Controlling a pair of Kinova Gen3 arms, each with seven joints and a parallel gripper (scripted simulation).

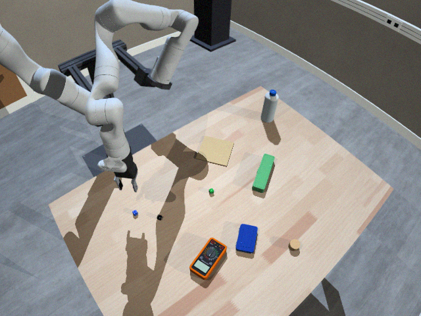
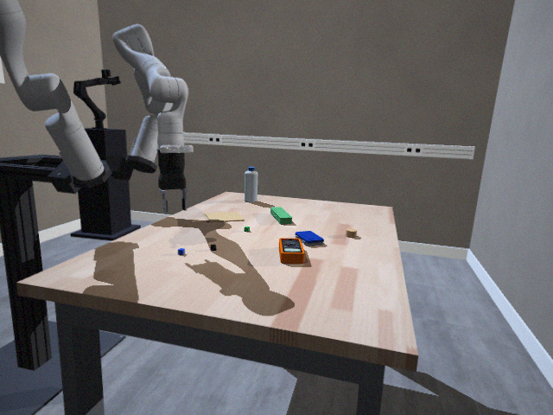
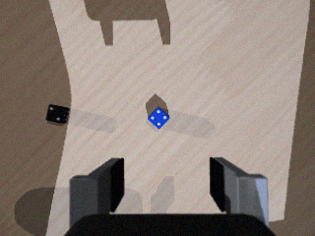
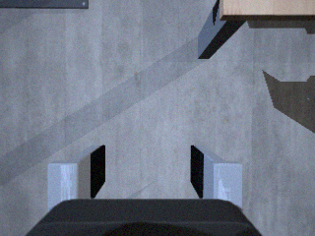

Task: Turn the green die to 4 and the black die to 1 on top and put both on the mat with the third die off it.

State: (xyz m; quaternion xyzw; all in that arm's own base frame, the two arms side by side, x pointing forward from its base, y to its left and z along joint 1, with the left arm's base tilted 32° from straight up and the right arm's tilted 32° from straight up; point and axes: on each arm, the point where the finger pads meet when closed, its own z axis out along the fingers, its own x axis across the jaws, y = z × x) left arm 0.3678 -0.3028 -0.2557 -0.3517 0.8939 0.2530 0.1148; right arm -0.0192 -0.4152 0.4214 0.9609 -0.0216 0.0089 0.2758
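Now: left hand 140 mm above the blue die, 30 mm short of it and 20 mm to the left of it. From my left hand the other things lie so: green die 270 mm to the left, 150 mm ahead, 140 mm below; then pale yellow square mat 430 mm to the left, 140 mm below; then black die 140 mm below, 110 mm ahead, 40 mm to the left.
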